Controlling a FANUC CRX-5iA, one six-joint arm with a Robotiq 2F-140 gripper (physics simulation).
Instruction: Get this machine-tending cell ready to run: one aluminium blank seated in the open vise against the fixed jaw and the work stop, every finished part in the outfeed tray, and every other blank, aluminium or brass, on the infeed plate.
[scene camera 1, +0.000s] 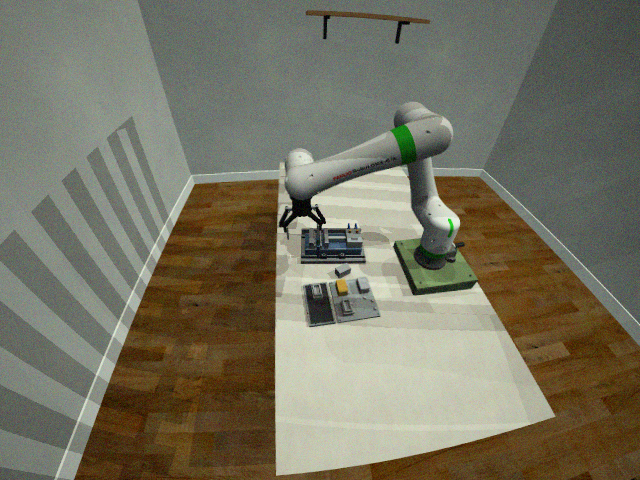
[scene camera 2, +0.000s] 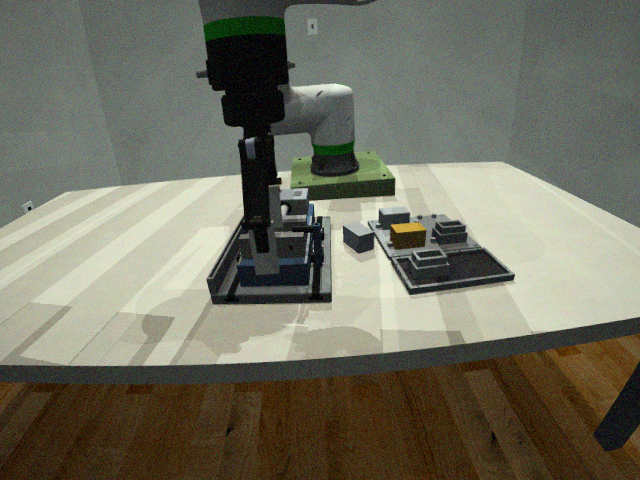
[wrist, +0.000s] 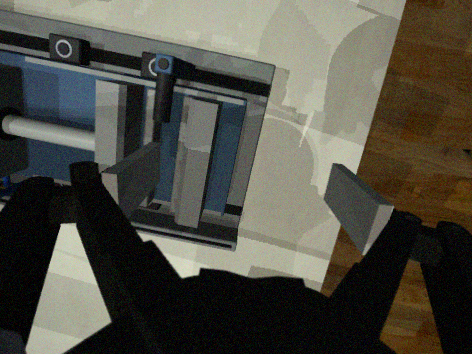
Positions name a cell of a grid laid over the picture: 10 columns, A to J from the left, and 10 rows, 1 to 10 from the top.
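Observation:
Gripper (scene camera 2: E6), (scene camera 1: E5), (wrist: F5): open, holding nothing. A brass blank (scene camera 2: G5) is present; in the wrist view the blank is out of frame. A dark outfeed tray (scene camera 1: F7) and an infeed plate (scene camera 1: F7) are visible as well.

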